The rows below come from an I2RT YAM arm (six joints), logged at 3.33 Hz.
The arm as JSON. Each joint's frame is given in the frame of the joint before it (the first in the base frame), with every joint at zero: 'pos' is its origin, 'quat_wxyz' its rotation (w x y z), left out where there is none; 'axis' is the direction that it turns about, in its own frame. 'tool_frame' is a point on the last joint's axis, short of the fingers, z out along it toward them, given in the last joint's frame.
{
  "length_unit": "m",
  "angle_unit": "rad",
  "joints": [
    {
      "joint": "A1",
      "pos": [
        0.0,
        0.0,
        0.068
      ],
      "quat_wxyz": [
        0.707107,
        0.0,
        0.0,
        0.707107
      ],
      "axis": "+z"
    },
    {
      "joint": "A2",
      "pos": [
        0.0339,
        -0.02,
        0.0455
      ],
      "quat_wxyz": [
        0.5,
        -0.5,
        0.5,
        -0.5
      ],
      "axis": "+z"
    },
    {
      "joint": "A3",
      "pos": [
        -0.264,
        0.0,
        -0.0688
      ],
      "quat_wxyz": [
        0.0,
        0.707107,
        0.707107,
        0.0
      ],
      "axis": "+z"
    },
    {
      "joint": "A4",
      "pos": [
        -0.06,
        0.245,
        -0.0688
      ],
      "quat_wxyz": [
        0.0,
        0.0,
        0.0,
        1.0
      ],
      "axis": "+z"
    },
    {
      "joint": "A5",
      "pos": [
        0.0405,
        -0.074,
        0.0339
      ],
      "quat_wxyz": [
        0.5,
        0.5,
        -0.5,
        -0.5
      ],
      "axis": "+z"
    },
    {
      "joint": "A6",
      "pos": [
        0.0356,
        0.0,
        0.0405
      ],
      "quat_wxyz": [
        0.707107,
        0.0,
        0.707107,
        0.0
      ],
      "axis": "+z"
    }
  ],
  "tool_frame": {
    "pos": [
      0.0,
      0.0,
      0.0
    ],
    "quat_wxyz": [
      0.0,
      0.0,
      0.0,
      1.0
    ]
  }
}
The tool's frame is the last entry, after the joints.
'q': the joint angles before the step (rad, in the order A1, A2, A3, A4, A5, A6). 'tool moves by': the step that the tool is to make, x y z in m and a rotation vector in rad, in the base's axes. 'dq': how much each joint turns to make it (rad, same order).
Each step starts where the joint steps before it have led.
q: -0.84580, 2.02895, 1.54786, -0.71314, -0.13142, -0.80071
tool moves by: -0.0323, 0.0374, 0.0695, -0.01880, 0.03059, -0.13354
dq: 0.00986, -0.22963, -0.03221, -0.19315, 0.08595, 0.12061
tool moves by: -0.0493, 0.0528, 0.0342, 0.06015, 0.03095, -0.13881
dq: -0.00021, -0.24993, -0.13196, -0.17939, 0.03128, 0.13618
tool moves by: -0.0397, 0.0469, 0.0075, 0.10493, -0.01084, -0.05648
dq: -0.00057, -0.20112, -0.13756, -0.13091, -0.05944, 0.07578
